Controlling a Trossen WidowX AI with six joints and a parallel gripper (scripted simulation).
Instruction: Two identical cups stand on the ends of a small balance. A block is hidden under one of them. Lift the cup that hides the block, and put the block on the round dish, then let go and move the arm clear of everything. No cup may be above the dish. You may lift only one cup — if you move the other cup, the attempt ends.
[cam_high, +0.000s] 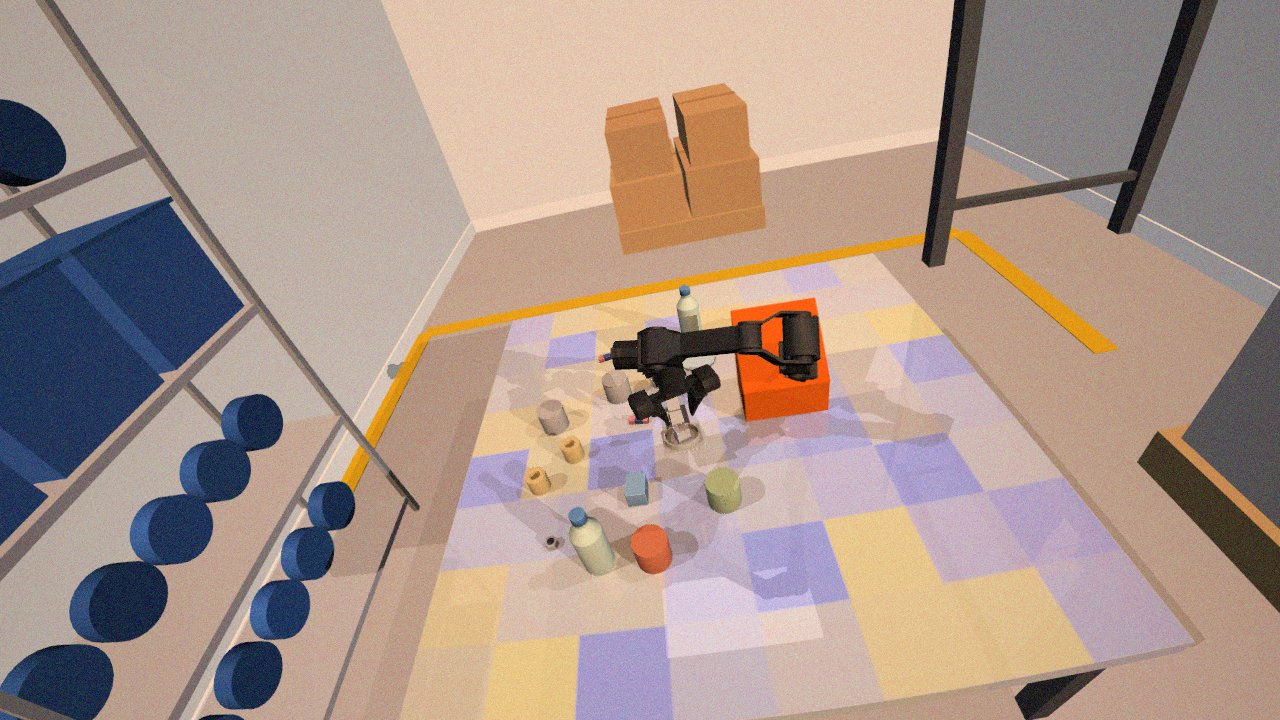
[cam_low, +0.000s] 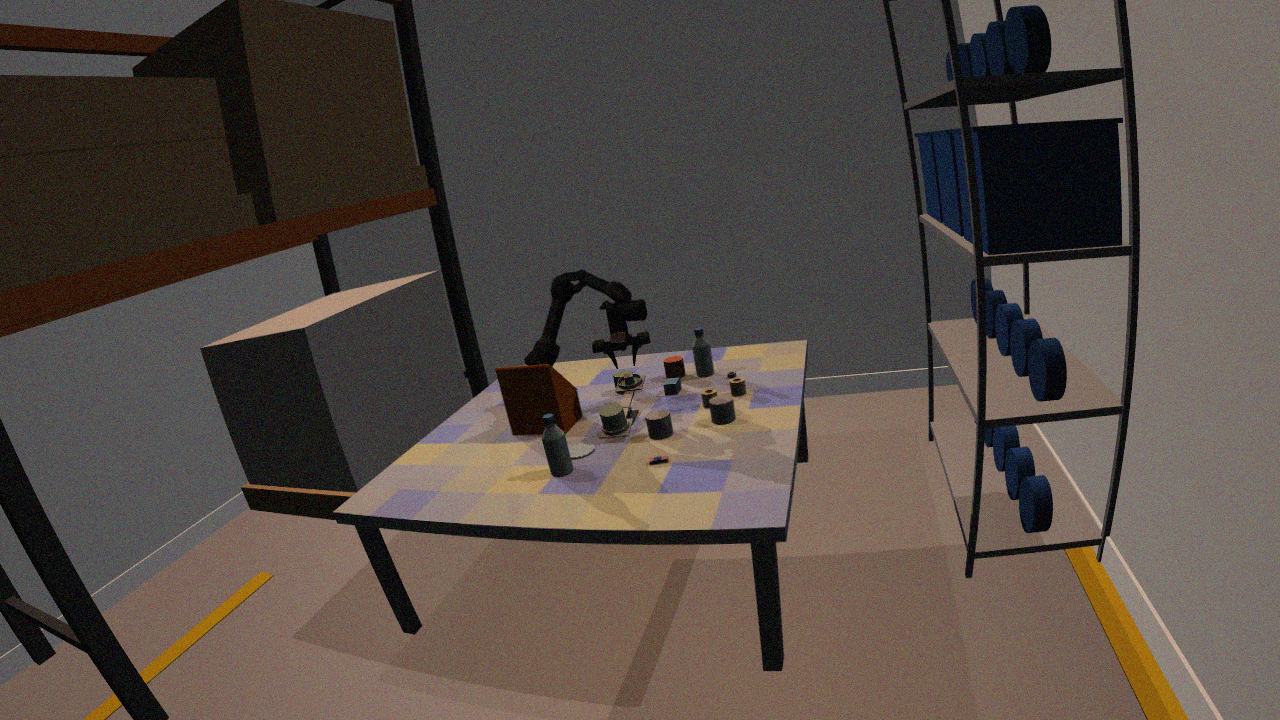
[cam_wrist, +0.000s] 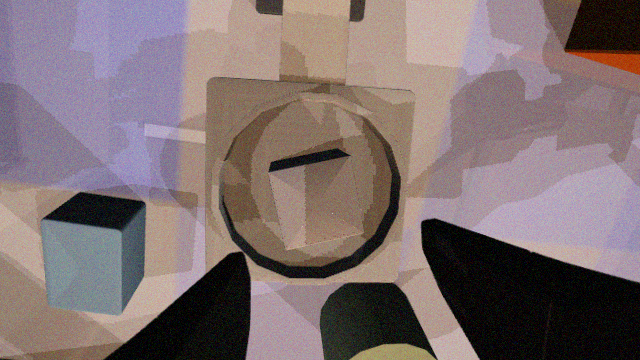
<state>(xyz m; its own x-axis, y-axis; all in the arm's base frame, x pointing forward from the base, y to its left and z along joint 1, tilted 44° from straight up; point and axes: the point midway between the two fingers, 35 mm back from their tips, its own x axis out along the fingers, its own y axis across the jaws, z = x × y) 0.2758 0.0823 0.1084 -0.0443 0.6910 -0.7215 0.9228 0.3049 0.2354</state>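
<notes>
My gripper tip is now 4 cm past the round dish, 36 cm to the left of it and 13 cm above it. From my gripper tip the other things lie so: balance 3 cm ahead, 12 cm to the right, 9 cm below; red cylinder 6 cm ahead, 25 cm to the left, 9 cm below.
</notes>
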